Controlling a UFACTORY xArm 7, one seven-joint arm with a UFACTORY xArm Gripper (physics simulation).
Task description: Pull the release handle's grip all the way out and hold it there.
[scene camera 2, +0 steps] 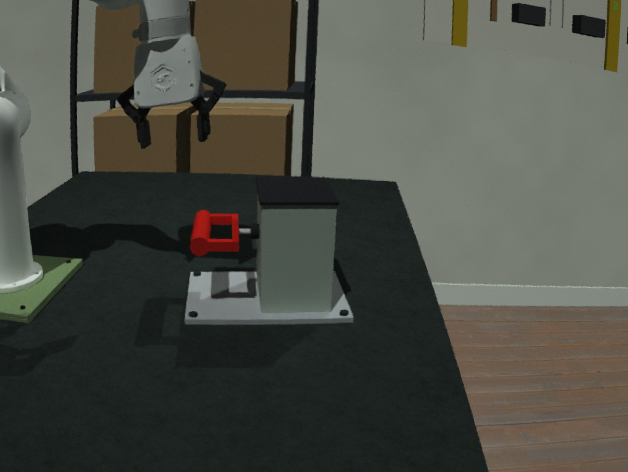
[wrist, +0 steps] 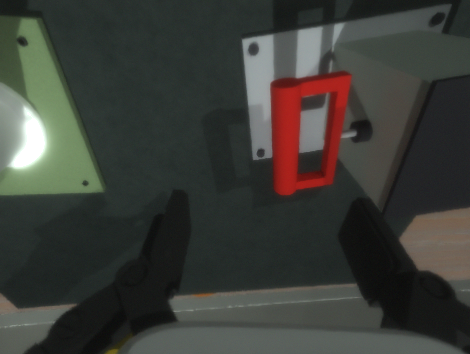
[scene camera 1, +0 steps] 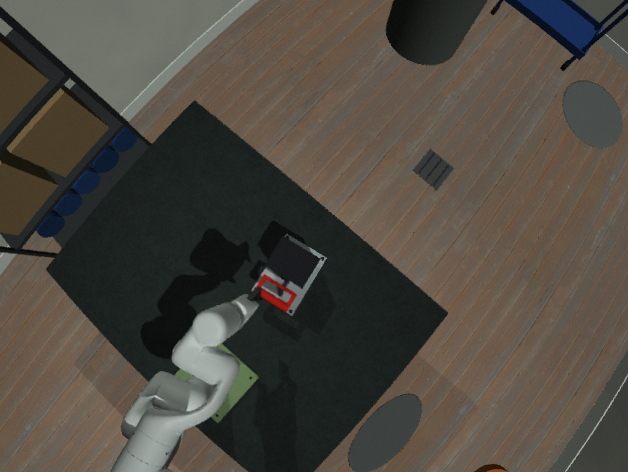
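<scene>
The release handle is a red rectangular frame whose grip [scene camera 1: 274, 301] [scene camera 2: 201, 234] [wrist: 286, 137] is a thick round bar on the side away from the housing. A short metal rod [scene camera 2: 245, 230] [wrist: 347, 134] joins the frame to a black collar [scene camera 2: 255, 231] [wrist: 362, 131] on the grey housing [scene camera 2: 296, 253] [wrist: 382, 160], which has a black top and stands on a white base plate [scene camera 2: 223, 310] [wrist: 260, 100]. My gripper [scene camera 1: 254, 294] [scene camera 2: 174, 142] [wrist: 267, 213] is open and empty, fingers pointing down. It is above the grip's height and apart from it. In scene camera 1 its fingers overlap one end of the handle.
The dark table top [scene camera 1: 355, 324] [scene camera 2: 304, 406] [wrist: 240, 250] carries the housing. My arm's green mounting plate [scene camera 1: 241, 383] [scene camera 2: 55, 276] [wrist: 60, 115] lies on the side the grip faces. A shelf rack [scene camera 2: 310, 101] with cardboard boxes [scene camera 2: 241, 147] stands behind the table in scene camera 2.
</scene>
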